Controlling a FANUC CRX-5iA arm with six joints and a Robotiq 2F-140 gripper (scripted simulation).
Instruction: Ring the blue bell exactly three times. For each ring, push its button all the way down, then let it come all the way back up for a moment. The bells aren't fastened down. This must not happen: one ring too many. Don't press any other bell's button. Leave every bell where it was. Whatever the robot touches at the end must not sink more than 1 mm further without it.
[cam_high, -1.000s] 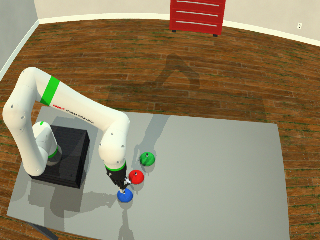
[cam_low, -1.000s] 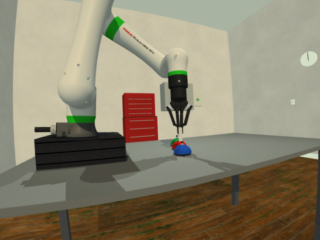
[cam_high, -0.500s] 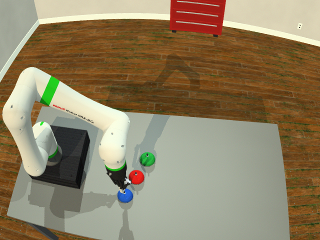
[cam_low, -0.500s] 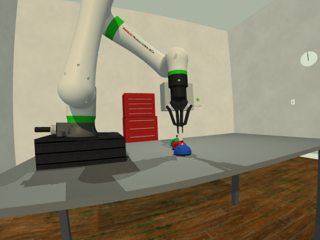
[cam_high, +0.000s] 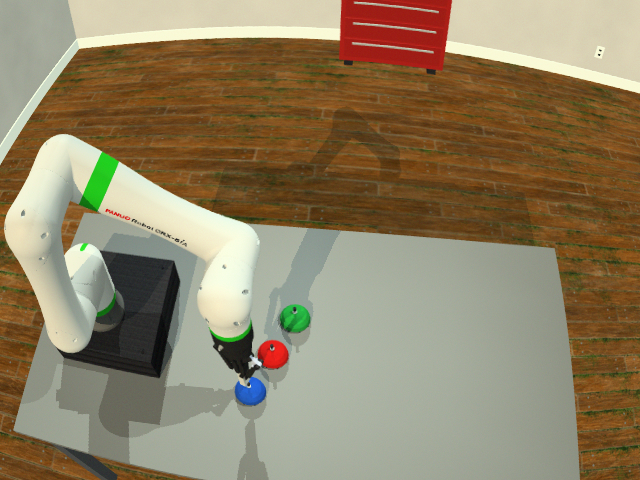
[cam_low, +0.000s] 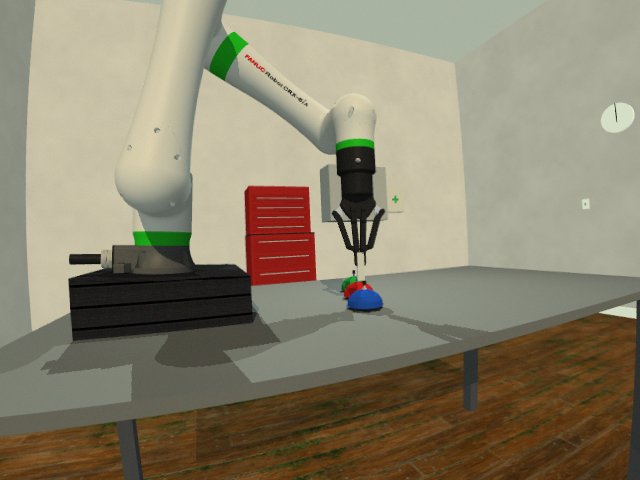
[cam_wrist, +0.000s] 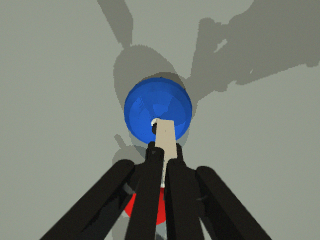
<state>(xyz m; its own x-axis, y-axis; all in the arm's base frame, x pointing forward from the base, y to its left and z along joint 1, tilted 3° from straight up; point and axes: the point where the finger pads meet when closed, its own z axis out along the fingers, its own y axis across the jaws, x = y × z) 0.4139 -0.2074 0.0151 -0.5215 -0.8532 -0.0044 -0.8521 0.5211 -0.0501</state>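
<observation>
The blue bell lies 6 cm below my hand and 1 cm ahead of it. Round my hand: red bell (11 cm to the left, 8 cm ahead, 6 cm below); then green bell (22 cm to the left, 14 cm ahead, 6 cm below).
</observation>
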